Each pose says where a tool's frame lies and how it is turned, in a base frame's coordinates. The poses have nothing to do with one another.
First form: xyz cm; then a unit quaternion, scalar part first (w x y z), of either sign.
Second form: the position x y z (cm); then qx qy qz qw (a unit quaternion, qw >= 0). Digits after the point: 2 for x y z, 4 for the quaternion.
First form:
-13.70 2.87 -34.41 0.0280 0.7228 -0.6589 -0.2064
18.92 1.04 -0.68 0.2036 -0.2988 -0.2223 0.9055
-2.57 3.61 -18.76 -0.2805 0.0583 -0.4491 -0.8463
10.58 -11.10 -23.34 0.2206 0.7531 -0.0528 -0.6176
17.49 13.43 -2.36 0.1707 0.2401 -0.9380 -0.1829
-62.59 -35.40 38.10 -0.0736 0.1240 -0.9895 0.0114
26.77 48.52 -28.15 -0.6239 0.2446 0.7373 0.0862
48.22 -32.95 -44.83 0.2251 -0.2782 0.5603 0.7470
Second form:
-13.70 2.87 -34.41 0.7228 -0.6589 -0.2064 0.0280
18.92 1.04 -0.68 -0.2988 -0.2223 0.9055 0.2036
-2.57 3.61 -18.76 -0.0583 0.4491 0.8463 0.2805
10.58 -11.10 -23.34 0.7531 -0.0528 -0.6176 0.2206
17.49 13.43 -2.36 0.2401 -0.9380 -0.1829 0.1707
-62.59 -35.40 38.10 -0.1240 0.9895 -0.0114 0.0736
26.77 48.52 -28.15 -0.2446 -0.7373 -0.0862 0.6239
48.22 -32.95 -44.83 -0.2782 0.5603 0.7470 0.2251

